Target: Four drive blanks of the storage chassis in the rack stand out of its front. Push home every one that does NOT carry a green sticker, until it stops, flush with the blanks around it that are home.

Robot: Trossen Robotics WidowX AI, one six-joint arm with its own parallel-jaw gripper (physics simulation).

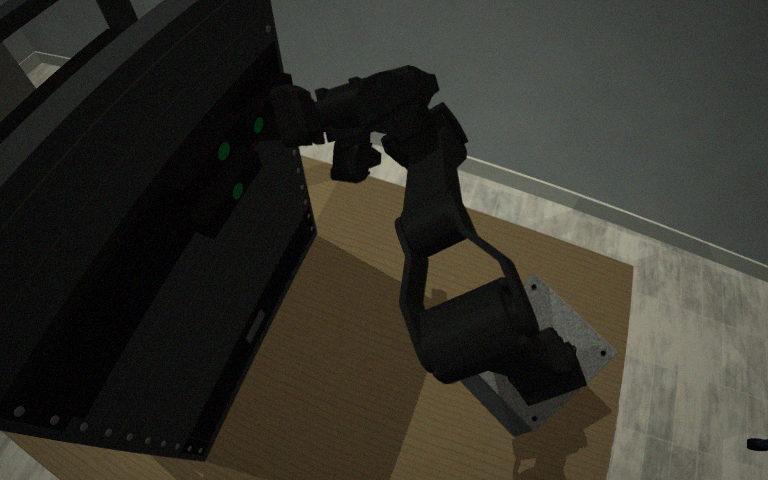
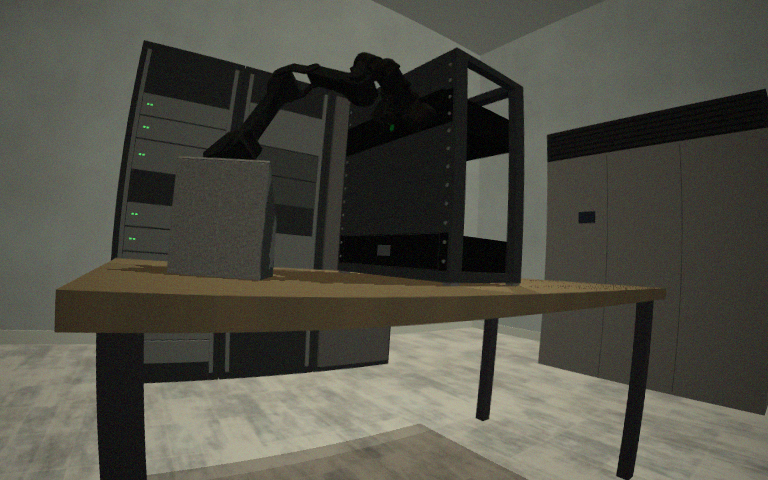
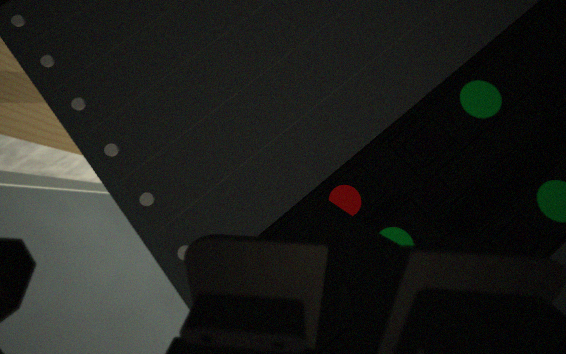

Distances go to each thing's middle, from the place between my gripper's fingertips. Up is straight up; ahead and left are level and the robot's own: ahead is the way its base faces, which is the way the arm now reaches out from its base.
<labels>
Now: the rack (image 1: 156, 237) 160 mm ahead of my hand, 140 mm to the left of it and 100 mm below it.
</labels>
